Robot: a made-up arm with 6 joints.
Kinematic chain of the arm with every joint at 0, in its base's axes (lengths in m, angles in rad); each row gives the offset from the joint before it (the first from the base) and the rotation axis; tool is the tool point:
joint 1: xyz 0 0 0.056 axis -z
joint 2: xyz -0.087 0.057 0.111 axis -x
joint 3: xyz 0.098 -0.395 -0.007 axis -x
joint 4: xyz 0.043 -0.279 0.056 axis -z
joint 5: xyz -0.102 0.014 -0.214 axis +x
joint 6: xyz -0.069 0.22 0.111 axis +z
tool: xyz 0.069 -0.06 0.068
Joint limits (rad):
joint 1: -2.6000..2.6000
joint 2: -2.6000..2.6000
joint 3: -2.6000..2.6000
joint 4: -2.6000..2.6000
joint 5: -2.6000..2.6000
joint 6: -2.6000..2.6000
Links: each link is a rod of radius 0.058 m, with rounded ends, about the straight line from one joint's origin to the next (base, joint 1, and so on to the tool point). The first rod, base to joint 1, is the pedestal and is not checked.
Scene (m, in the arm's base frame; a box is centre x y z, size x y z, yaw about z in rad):
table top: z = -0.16
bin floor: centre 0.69 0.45 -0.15 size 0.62 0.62 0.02 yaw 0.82
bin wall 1: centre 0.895 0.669 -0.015 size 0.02 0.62 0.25 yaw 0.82
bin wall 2: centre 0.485 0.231 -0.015 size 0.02 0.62 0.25 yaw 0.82
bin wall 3: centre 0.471 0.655 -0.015 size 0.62 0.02 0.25 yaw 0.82
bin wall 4: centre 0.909 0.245 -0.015 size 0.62 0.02 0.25 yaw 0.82
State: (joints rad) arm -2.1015 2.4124 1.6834 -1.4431 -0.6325 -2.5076
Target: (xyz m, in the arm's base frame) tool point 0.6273 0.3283 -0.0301
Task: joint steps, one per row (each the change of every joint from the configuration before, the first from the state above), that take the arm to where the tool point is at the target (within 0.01 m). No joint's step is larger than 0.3 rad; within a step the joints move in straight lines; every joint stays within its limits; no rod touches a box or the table.
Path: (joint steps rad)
1: 0.2658 -0.0852 -0.1315 -0.1446 -0.0223 0.0245
2: 0.2659 -0.0851 -0.1314 -0.1446 -0.0224 0.0245
3: 0.2658 -0.0852 -0.1315 -0.1446 -0.0223 0.0245
4: 0.2659 -0.0852 -0.1314 -0.1447 -0.0224 0.0245
5: 0.2658 -0.0851 -0.1315 -0.1446 -0.0223 0.0245
6: 0.2659 -0.0852 -0.1314 -0.1446 -0.0224 0.0246
7: 0.2658 -0.0852 -0.1315 -0.1446 -0.0223 0.0245
8: 0.2658 -0.0851 -0.1314 -0.1446 -0.0223 0.0245
9: 0.1711 0.1086 0.2391 0.0000 0.1193 0.0026
10: 0.1710 0.1087 0.2391 0.0000 0.1194 0.0026
11: 0.1710 0.1086 0.2391 0.0000 0.1194 0.0026
12: 0.1710 0.1087 0.2391 0.0000 0.1193 0.0026
13: 0.1710 0.1087 0.2391 0.0000 0.1194 0.0026

